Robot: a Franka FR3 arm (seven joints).
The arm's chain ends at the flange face. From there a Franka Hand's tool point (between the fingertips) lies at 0.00 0.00 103.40 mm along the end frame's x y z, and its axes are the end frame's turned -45 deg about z.
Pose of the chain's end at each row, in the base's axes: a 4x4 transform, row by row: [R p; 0 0 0 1], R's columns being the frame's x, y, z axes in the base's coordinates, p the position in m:
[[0.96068 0.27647 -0.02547 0.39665], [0.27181 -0.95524 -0.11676 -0.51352], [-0.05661 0.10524 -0.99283 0.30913], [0 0 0 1]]
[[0.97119 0.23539 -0.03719 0.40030], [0.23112 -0.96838 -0.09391 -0.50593], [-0.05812 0.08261 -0.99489 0.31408], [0 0 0 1]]
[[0.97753 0.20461 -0.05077 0.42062], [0.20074 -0.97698 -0.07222 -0.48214], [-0.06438 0.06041 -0.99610 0.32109], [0 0 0 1]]
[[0.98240 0.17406 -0.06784 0.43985], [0.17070 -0.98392 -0.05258 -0.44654], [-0.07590 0.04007 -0.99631 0.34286], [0 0 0 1]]
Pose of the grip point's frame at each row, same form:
[[0.48381 0.87480 -0.02547 0.39402], [0.86766 -0.48326 -0.11676 -0.52559], [-0.11445 0.03439 -0.99283 0.20647], [0 0 0 1]]
[[0.52029 0.85318 -0.03719 0.39645], [0.84817 -0.52132 -0.09391 -0.51564], [-0.09951 0.01732 -0.99489 0.21121], [0 0 0 1]]
[[0.54654 0.83590 -0.05077 0.41537], [0.83277 -0.54888 -0.07222 -0.48961], [-0.08824 -0.00281 -0.99610 0.21809], [0 0 0 1]]
[[0.57158 0.81774 -0.06784 0.43284], [0.81644 -0.57503 -0.05258 -0.45198], [-0.08200 -0.02534 -0.99631 0.23984], [0 0 0 1]]

